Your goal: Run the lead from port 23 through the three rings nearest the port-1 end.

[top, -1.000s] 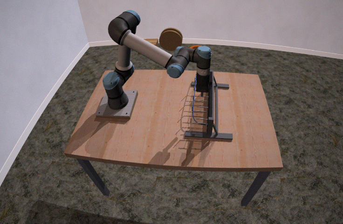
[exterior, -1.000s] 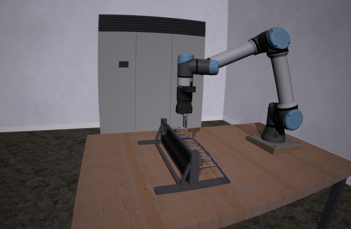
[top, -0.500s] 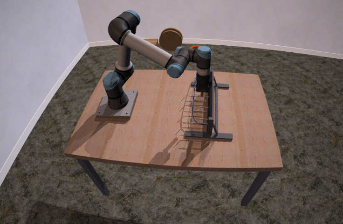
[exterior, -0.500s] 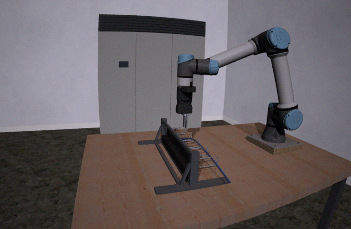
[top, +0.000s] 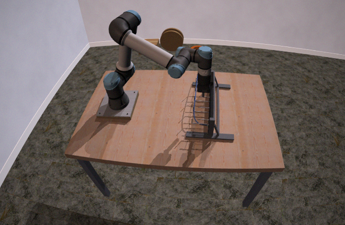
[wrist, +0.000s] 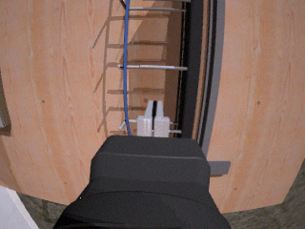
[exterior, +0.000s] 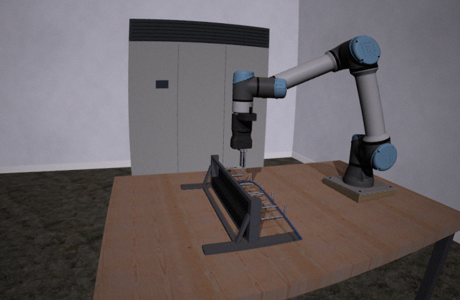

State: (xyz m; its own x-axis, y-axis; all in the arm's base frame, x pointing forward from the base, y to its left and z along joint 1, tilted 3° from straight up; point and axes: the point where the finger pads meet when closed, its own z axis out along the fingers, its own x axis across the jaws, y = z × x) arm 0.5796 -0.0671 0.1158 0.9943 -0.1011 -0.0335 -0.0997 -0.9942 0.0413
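Right now my hand is 60 mm short of the dark rack, 40 mm to the right of it and 100 mm above it.
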